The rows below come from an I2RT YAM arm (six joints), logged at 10 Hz.
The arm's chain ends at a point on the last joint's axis. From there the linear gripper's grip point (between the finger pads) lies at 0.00 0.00 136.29 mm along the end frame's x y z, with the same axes.
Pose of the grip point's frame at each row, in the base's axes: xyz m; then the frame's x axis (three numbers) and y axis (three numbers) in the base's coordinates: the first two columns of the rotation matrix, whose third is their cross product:
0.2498 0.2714 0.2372 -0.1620 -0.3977 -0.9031 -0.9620 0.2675 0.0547
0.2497 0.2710 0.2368 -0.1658 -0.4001 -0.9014 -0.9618 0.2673 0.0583
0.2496 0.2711 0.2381 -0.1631 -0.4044 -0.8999 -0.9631 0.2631 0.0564
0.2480 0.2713 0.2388 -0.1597 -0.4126 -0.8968 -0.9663 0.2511 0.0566
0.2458 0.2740 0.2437 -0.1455 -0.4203 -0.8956 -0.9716 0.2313 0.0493
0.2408 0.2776 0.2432 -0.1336 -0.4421 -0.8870 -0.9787 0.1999 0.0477
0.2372 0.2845 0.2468 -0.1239 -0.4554 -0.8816 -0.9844 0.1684 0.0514
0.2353 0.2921 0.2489 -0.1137 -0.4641 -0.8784 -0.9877 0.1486 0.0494
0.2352 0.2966 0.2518 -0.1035 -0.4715 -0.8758 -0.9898 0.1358 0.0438
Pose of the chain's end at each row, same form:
0.2198 0.1518 0.2952 -0.1620 -0.3977 -0.9031 -0.9620 0.2675 0.0547
0.2200 0.1515 0.2953 -0.1658 -0.4001 -0.9014 -0.9618 0.2673 0.0583
0.2204 0.1517 0.2970 -0.1631 -0.4044 -0.8999 -0.9631 0.2631 0.0564
0.2205 0.1520 0.2986 -0.1597 -0.4126 -0.8968 -0.9663 0.2511 0.0566
0.2204 0.1544 0.3039 -0.1455 -0.4203 -0.8956 -0.9716 0.2313 0.0493
0.2195 0.1584 0.3058 -0.1336 -0.4421 -0.8870 -0.9787 0.1999 0.0477
0.2202 0.1654 0.3107 -0.1239 -0.4554 -0.8816 -0.9844 0.1684 0.0514
0.2206 0.1731 0.3137 -0.1137 -0.4641 -0.8784 -0.9877 0.1486 0.0494
0.2218 0.1778 0.3173 -0.1035 -0.4715 -0.8758 -0.9898 0.1358 0.0438

